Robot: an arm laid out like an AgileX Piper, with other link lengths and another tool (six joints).
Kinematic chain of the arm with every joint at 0, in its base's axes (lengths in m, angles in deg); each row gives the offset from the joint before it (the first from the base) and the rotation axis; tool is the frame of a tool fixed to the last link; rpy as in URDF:
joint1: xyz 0 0 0.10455 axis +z
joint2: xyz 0 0 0 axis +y
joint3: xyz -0.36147 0 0.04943 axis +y
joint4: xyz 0.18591 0 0.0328 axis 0.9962 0 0.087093
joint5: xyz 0 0 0 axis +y
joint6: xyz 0.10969 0 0.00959 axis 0.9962 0 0.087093
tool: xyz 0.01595 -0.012 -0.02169 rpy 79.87 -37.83 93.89
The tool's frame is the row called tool.
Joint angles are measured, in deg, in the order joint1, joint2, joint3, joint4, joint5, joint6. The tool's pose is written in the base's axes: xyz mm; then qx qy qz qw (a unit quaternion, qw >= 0). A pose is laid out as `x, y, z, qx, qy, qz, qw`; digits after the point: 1 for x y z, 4 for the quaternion.
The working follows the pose.
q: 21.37, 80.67, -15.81, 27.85, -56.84, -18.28
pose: 212.8, 18.4, 280.5, 0.6475, 0.3223, 0.5961, 0.3488
Where each joint sits with the arm in this pose, in the base's axes (m; each line is computed from the numbers above, not from the rounded line before):
joint1: 0.0000 0.0000 0.1046
joint2: 0.0000 0.0000 0.1046
joint3: -0.0092 -0.0036 0.4693
joint4: 0.0921 0.0360 0.3149
joint5: 0.0921 0.0360 0.3149
joint6: 0.2015 0.0326 0.3037
the tool: 0.2128 0.0184 0.2805

